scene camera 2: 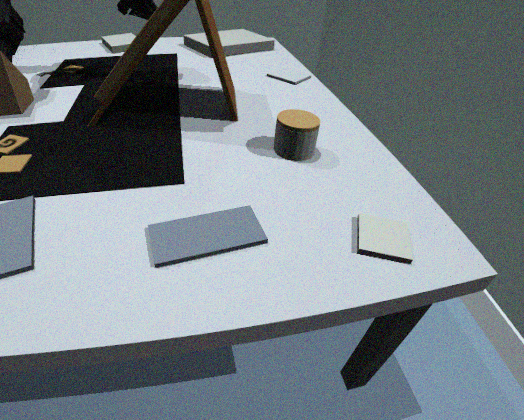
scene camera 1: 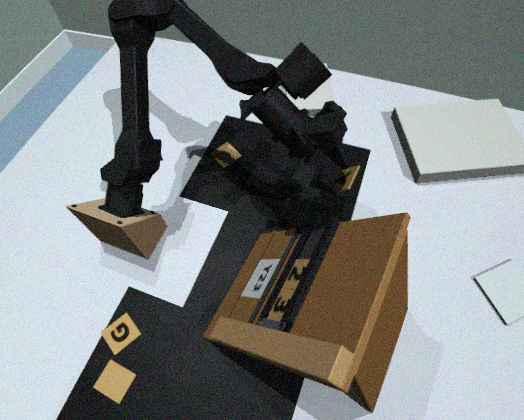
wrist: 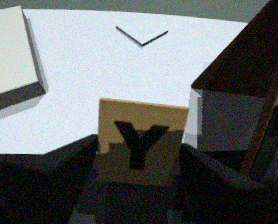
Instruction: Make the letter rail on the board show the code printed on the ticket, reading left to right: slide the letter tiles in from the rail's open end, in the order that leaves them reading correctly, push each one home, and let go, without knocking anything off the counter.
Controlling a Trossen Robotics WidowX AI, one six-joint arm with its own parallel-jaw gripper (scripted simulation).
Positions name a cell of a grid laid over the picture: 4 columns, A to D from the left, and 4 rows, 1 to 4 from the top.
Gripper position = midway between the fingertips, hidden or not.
Note:
In view: the gripper (scene camera 1: C2), a lidded cylinder (scene camera 2: C2), a white ticket (scene camera 1: B3), a grey slab (scene camera 2: B3) and a cream plate (scene camera 2: C3).
The gripper also shows in the wrist view (wrist: C3). Scene camera 1 does not show the lidded cylinder: it is out of frame. The wrist view misses the lidded cylinder: it is out of frame.

